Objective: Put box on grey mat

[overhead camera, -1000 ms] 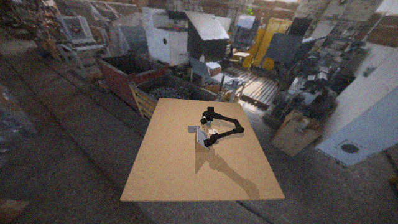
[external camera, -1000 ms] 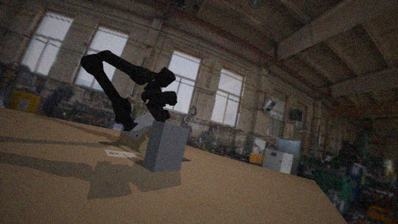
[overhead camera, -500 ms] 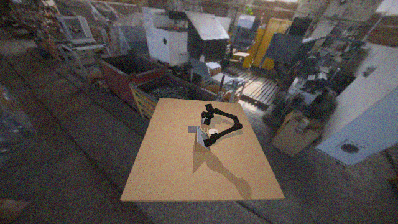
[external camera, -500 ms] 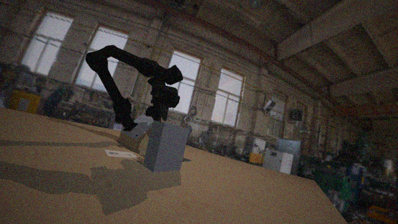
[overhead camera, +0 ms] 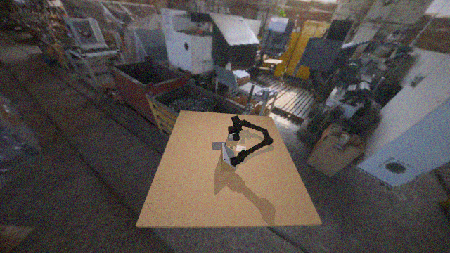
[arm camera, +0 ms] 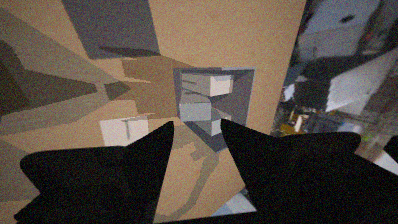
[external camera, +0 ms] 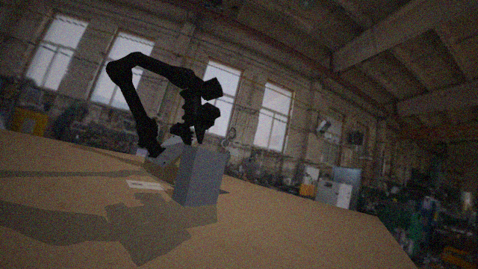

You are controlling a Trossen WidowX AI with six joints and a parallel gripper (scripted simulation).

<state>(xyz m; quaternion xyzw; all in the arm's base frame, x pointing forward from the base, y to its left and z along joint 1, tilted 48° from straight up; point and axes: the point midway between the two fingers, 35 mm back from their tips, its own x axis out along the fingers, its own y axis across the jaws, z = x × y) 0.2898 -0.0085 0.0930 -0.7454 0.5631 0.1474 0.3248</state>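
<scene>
The paper is 150 mm below my gripper tip, 90 mm behind it and 70 mm to the right of it. Round my gripper tip: grey mat: 150 mm to the left, 140 mm below, 30 mm behind.
</scene>
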